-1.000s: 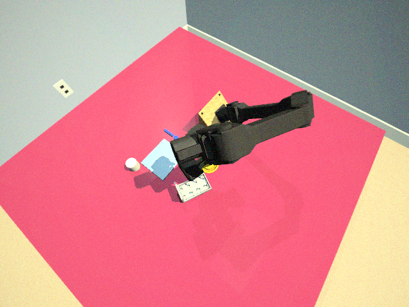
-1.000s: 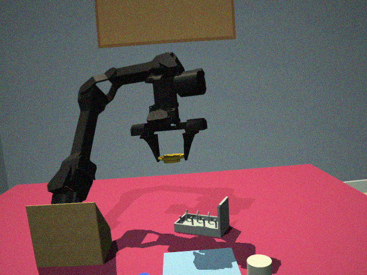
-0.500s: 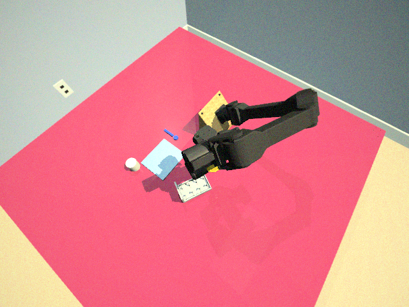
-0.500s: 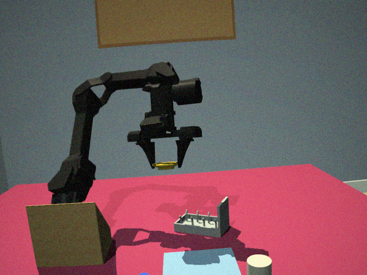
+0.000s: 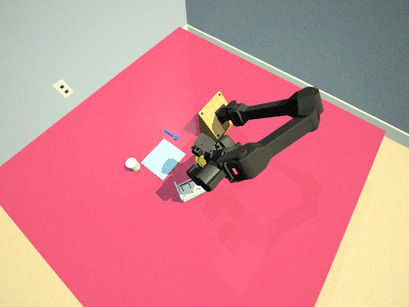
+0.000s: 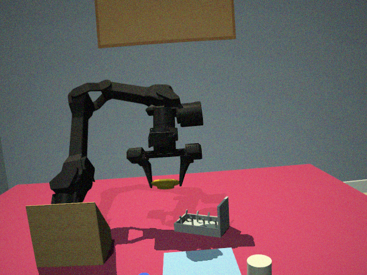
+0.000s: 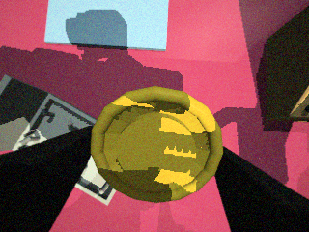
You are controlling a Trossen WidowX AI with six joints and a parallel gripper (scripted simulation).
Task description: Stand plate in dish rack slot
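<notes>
Right now the dish rack is 10 cm below my gripper tip, 8 cm ahead of it and 2 cm to the left of it. Round my gripper tip: light blue sheet 17 cm to the right, 12 cm below, 7 cm ahead; then plate 1 cm above; then blue spoon 22 cm to the right, 12 cm below, 4 cm behind.
</notes>
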